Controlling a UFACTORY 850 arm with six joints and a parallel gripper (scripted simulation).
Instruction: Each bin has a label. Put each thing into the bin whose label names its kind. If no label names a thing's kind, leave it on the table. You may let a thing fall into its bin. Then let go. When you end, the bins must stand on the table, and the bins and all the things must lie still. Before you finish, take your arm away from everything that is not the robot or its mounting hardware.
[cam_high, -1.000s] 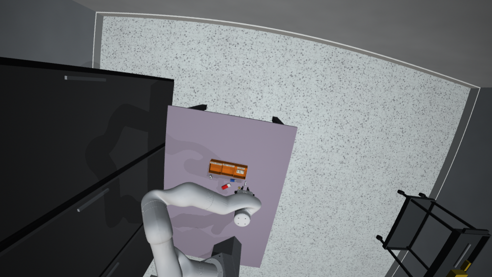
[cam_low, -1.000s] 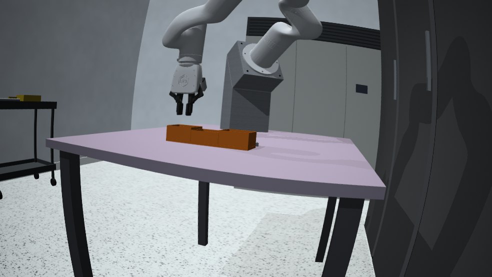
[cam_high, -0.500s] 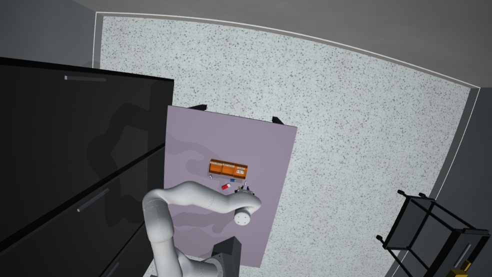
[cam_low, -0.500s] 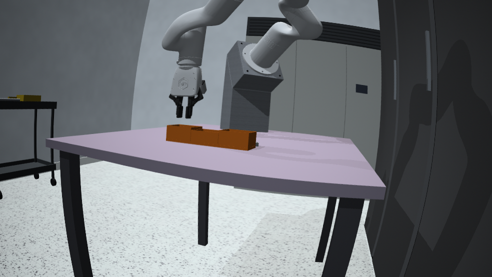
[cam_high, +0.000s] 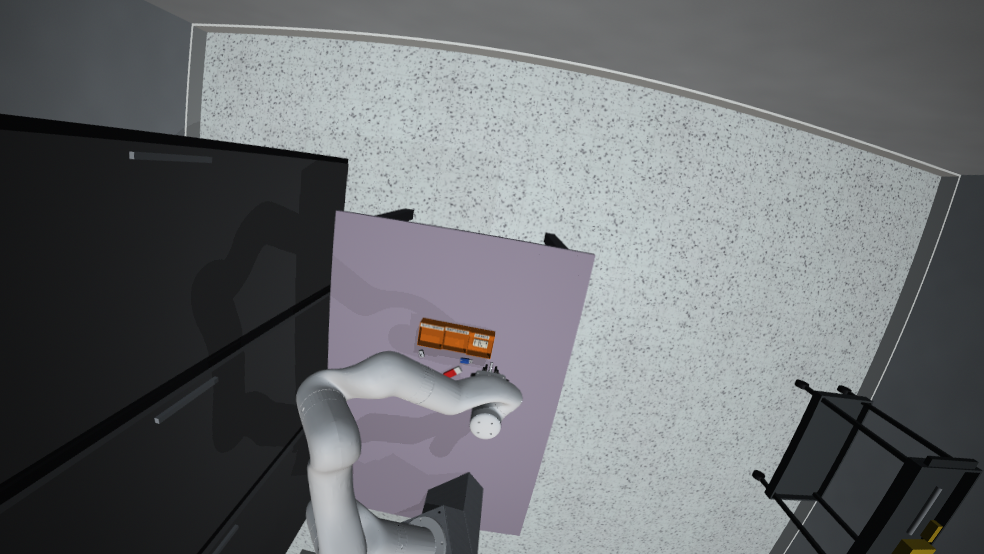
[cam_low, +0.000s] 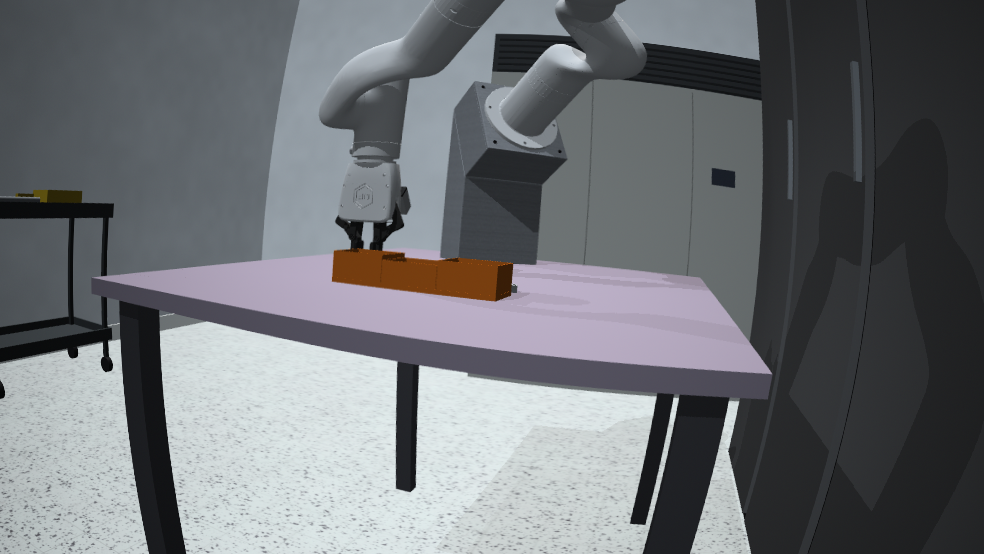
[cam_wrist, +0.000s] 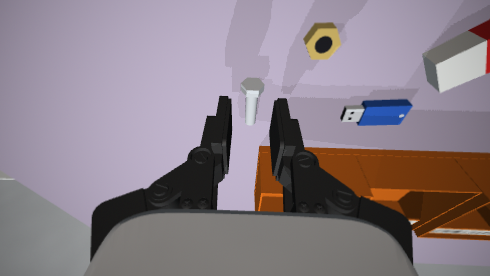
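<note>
My hand is 30 mm above the grey bolt and 10 mm past it. The rest, counted from my hand: white domino (80 mm to the left, 50 mm ahead, 20 mm below); then brass nut (50 mm behind, 30 mm below, 10 mm to the left); then blue USB stick (80 mm to the left, 30 mm below, 30 mm behind).
</note>
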